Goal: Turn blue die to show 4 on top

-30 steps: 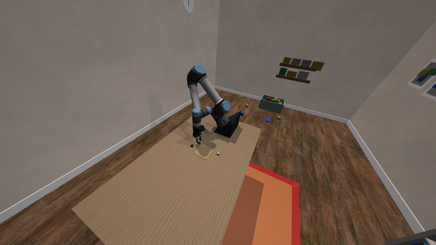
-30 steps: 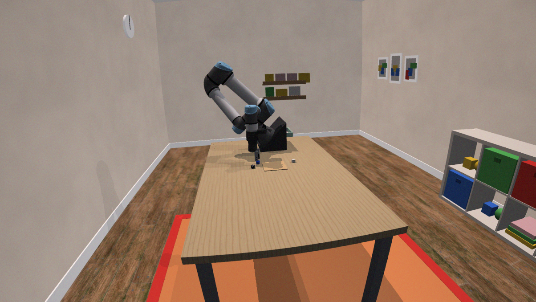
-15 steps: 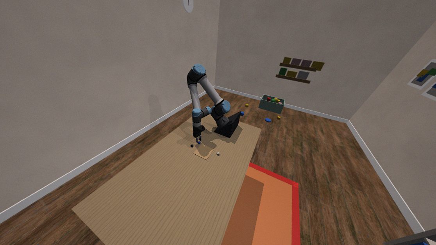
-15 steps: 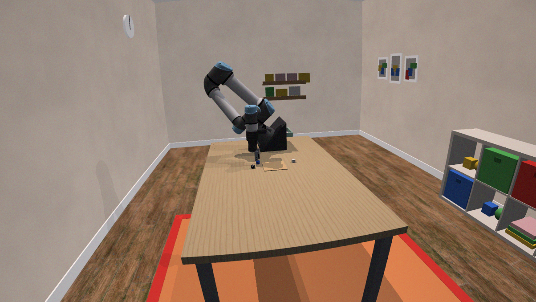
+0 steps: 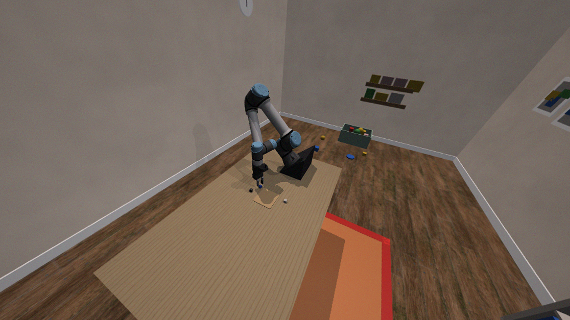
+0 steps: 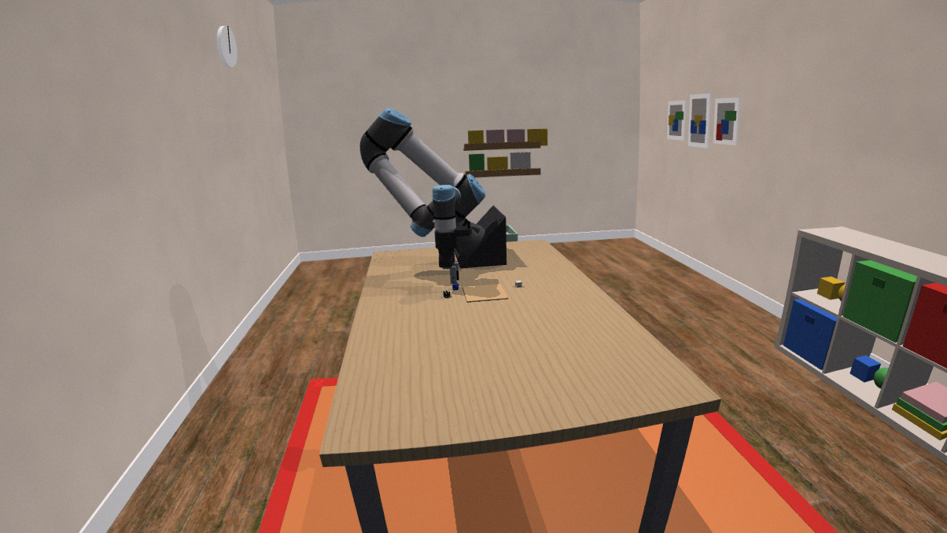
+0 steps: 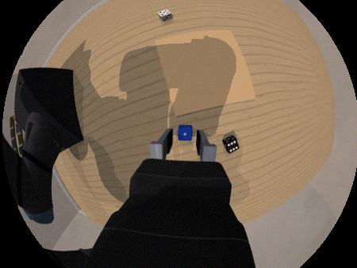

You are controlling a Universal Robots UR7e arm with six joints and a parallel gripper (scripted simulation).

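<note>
The blue die is 40 mm below my hand. From my hand the other things lie so: tan mat (70 mm ahead, 90 mm to the left, 40 mm below); then white die (40 mm ahead, 230 mm to the left, 40 mm below); then black die (70 mm ahead, 40 mm to the right, 40 mm below).
</note>
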